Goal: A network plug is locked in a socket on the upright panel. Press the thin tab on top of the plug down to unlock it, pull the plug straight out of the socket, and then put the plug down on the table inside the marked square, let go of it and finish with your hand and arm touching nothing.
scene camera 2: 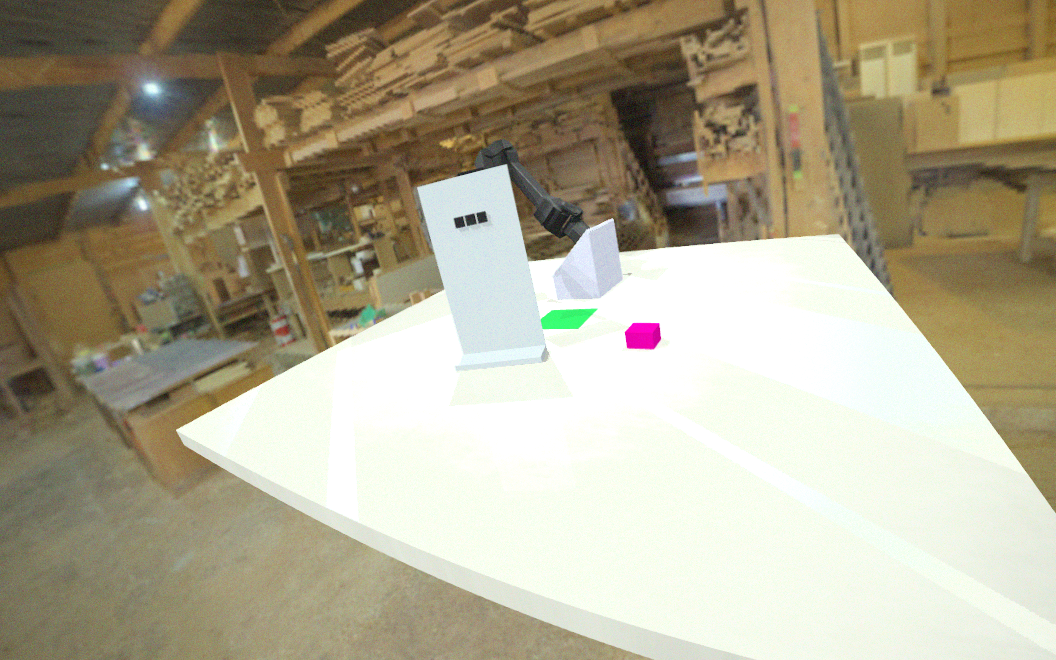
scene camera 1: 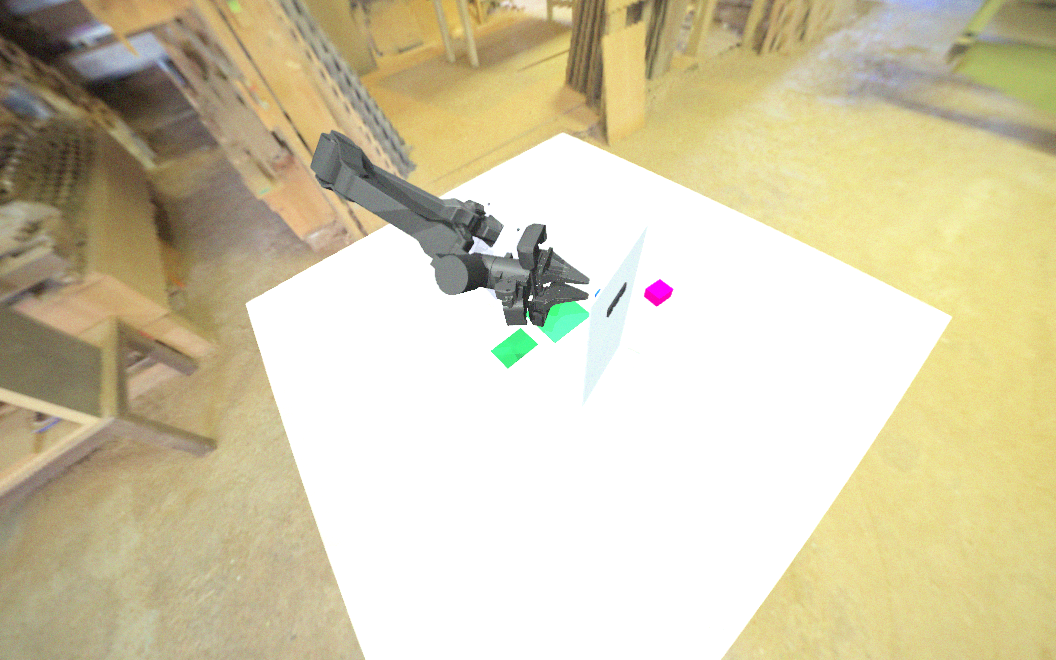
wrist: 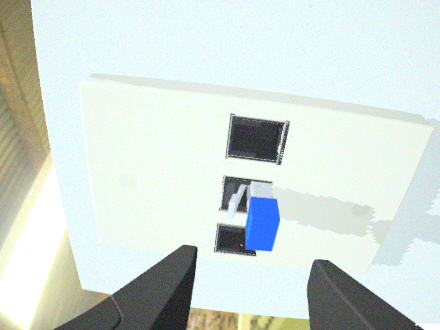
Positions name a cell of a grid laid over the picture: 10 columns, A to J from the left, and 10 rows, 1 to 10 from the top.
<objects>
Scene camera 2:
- green patch: F5
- pale panel: E4
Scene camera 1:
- my gripper: F5
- green patch: F5
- pale panel: F6
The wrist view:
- my gripper: F9
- blue plug: F7
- pale panel: D4
</objects>
